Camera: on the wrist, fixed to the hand. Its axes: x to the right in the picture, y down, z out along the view.
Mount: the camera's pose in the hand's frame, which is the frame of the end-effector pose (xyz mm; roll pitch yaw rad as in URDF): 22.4 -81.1 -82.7 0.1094 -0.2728 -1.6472
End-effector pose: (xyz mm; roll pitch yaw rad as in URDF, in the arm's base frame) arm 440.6 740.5 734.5 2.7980 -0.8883 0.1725
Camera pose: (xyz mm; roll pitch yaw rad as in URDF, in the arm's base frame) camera 398.0 838.9 783.8 2.2626 0.4346 1.2847
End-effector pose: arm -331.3 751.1 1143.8 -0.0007 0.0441 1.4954
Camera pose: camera -249.0 763.7 1060.2 0.0637 -0.2766 -0.1394
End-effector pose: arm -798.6 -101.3 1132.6 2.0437 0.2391 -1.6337
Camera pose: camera -689.1 -121.8 1093.7 -2.0430 1.2008 0.9302
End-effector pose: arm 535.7 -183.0 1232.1 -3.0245 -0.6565 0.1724
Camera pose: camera 485.9 -119.7 1318.3 2.5765 0.1688 1.7060
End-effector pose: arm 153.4 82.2 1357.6 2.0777 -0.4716 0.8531
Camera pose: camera 91.6 181.2 1340.4 2.1462 1.1146 1.4041
